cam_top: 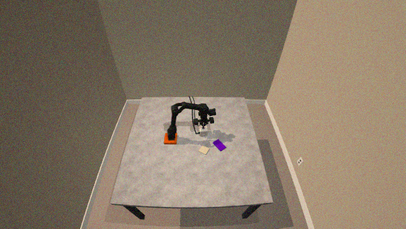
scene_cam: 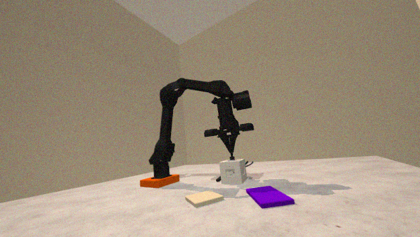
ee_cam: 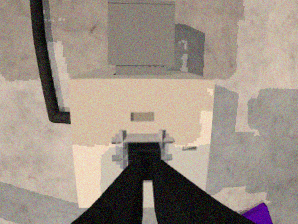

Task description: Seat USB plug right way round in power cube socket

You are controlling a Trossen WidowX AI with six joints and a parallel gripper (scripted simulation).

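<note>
My gripper tip is 2 cm above the black USB plug. The rest, counted from my gripper tip: beige flat tile (1 cm behind, 21 cm to the right, 10 cm below); purple flat tile (14 cm ahead, 16 cm to the right, 10 cm below).
</note>
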